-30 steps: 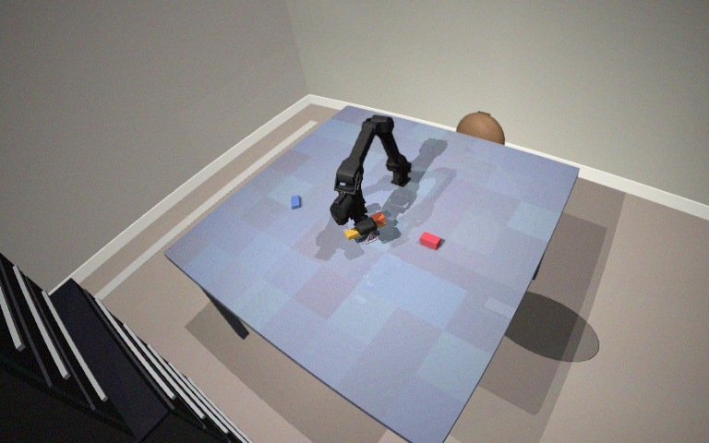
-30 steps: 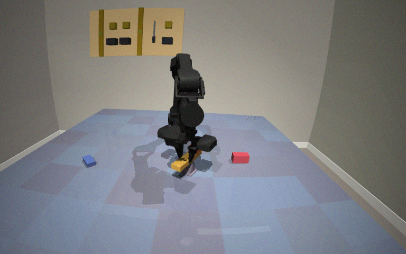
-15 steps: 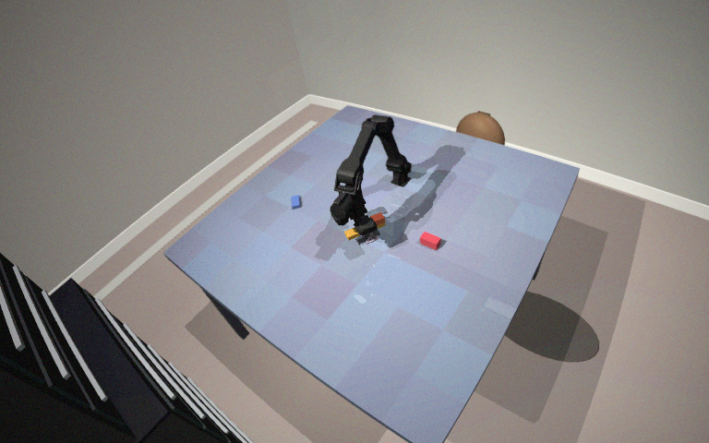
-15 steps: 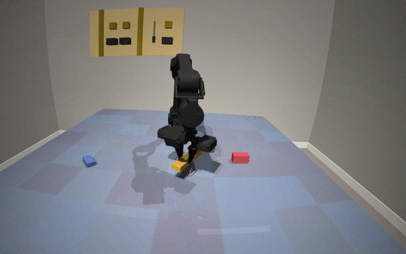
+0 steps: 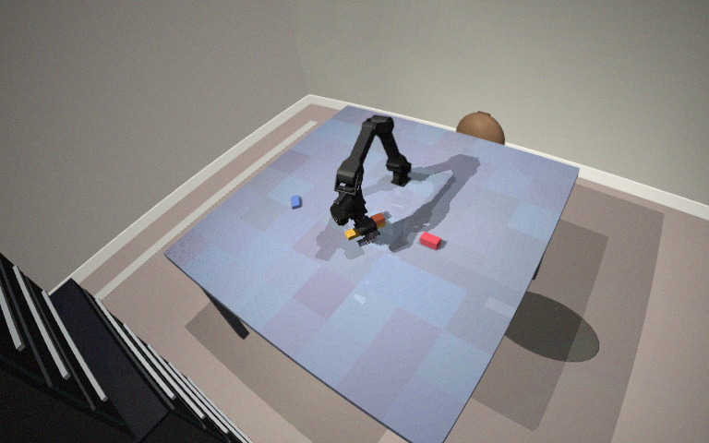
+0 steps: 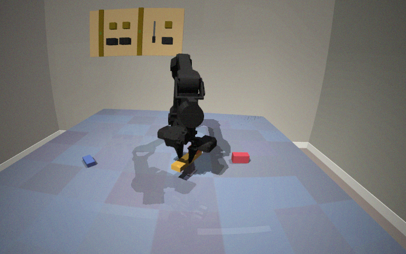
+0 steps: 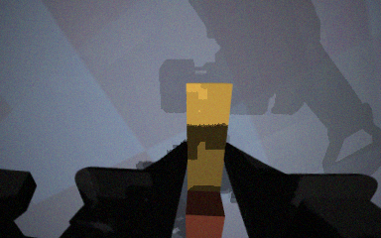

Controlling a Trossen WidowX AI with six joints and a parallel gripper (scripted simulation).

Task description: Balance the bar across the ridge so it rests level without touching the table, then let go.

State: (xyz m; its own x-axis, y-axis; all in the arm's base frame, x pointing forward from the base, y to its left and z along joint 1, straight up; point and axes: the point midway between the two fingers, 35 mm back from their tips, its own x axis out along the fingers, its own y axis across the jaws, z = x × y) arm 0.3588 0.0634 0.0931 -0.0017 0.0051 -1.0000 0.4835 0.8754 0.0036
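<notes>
Now: the bar 4 cm behind my gripper tip, 2 cm to the left of it and 1 cm above it. Also, from my gripper tip: small blue block 38 cm to the right, 5 cm below, 3 cm behind; red block 22 cm to the left, 11 cm behind, 4 cm below.
</notes>
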